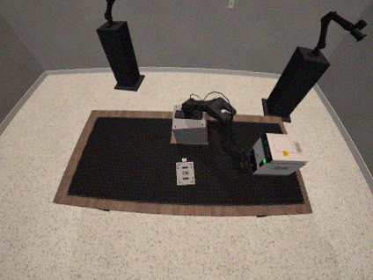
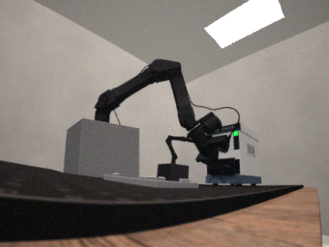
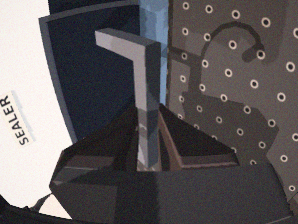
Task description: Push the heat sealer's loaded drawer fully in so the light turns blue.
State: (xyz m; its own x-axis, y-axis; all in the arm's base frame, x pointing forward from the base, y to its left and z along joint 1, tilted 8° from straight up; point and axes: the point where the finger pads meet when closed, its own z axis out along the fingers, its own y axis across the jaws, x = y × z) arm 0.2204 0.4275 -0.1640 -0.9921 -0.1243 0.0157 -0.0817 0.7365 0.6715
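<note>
My hand is 10 mm past the sealer drawer, 110 mm to the right of it and 10 mm above it.
</note>
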